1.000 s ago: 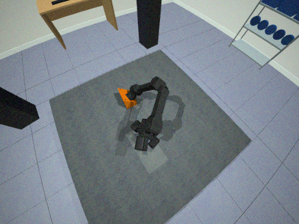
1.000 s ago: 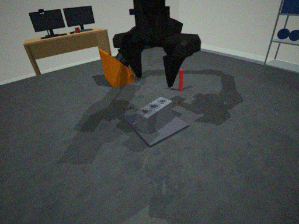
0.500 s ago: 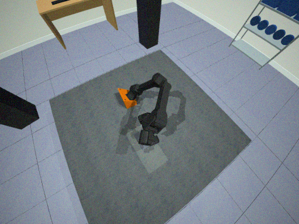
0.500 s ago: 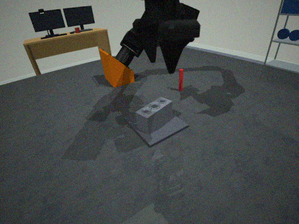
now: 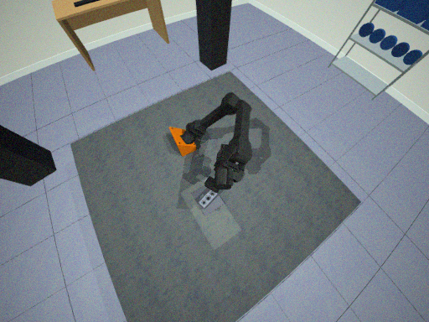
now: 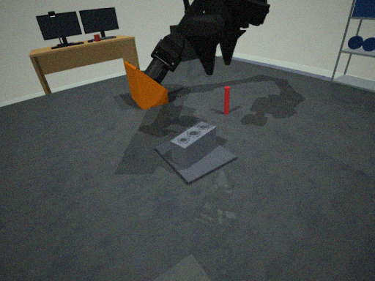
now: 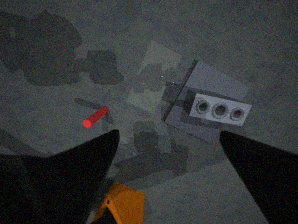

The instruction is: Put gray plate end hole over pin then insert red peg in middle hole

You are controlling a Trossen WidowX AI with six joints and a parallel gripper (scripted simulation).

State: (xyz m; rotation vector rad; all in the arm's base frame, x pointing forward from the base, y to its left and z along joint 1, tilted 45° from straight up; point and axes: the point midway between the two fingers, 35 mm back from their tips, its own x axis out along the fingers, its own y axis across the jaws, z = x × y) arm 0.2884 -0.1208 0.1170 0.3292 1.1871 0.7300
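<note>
The red peg is 7 cm behind my gripper tip, 10 cm to the left of it and 12 cm below it. The rest, counted from my gripper tip: gray plate: 2 cm ahead, 10 cm to the right, 11 cm below; then flat square base: 2 cm ahead, 8 cm to the right, 15 cm below.
</note>
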